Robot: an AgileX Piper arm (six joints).
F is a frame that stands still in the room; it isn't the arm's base.
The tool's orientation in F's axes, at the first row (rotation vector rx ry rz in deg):
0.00, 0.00, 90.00
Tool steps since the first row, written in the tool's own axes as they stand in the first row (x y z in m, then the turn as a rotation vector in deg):
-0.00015, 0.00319, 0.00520, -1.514, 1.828, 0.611
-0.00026, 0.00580, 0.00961, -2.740, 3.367, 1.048
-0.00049, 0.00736, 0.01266, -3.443, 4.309, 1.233
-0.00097, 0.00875, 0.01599, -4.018, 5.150, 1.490
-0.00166, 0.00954, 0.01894, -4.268, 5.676, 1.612
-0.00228, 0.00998, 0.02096, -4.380, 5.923, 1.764
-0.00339, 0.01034, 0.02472, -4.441, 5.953, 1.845
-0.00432, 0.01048, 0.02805, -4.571, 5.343, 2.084
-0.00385, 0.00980, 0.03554, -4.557, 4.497, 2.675
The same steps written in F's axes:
-0.00319, -0.00015, 0.00520, -1.828, -1.514, 0.611
-0.00580, -0.00026, 0.00961, -3.367, -2.740, 1.048
-0.00736, -0.00049, 0.01266, -4.309, -3.443, 1.233
-0.00875, -0.00097, 0.01599, -5.150, -4.018, 1.490
-0.00954, -0.00166, 0.01894, -5.676, -4.268, 1.612
-0.00998, -0.00228, 0.02096, -5.923, -4.380, 1.764
-0.01034, -0.00339, 0.02472, -5.953, -4.441, 1.845
-0.01048, -0.00432, 0.02805, -5.343, -4.571, 2.084
-0.00980, -0.00385, 0.03554, -4.497, -4.557, 2.675

